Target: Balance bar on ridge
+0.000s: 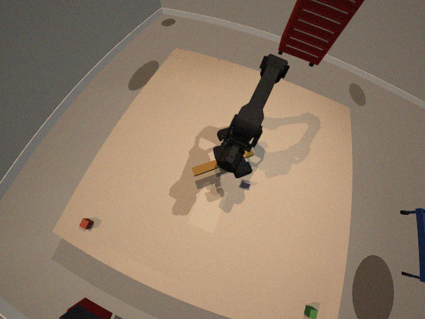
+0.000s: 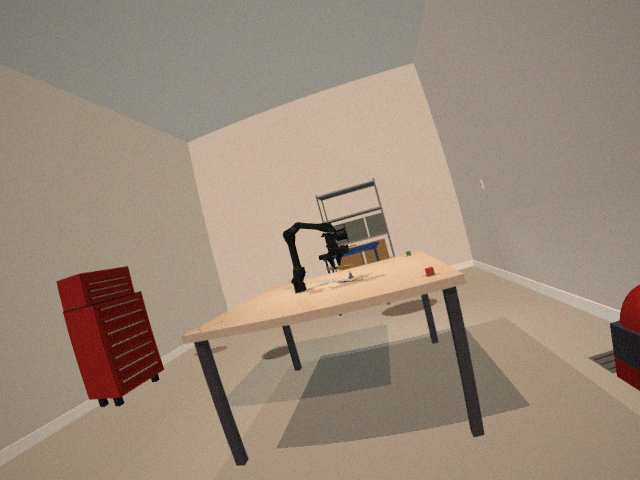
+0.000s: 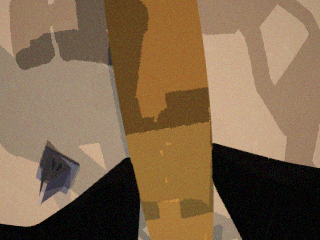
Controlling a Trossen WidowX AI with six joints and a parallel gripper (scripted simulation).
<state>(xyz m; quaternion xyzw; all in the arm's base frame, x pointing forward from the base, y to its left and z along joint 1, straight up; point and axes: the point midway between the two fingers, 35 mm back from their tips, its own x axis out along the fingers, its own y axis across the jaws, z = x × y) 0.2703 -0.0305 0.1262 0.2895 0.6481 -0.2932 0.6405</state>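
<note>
My gripper tip is 20 mm short of the long yellow bar and 20 mm to the left of it. Also, from my gripper tip: red cube 470 mm ahead, 470 mm to the right, 80 mm below; then green cube 470 mm ahead, 530 mm to the left, 80 mm below.
</note>
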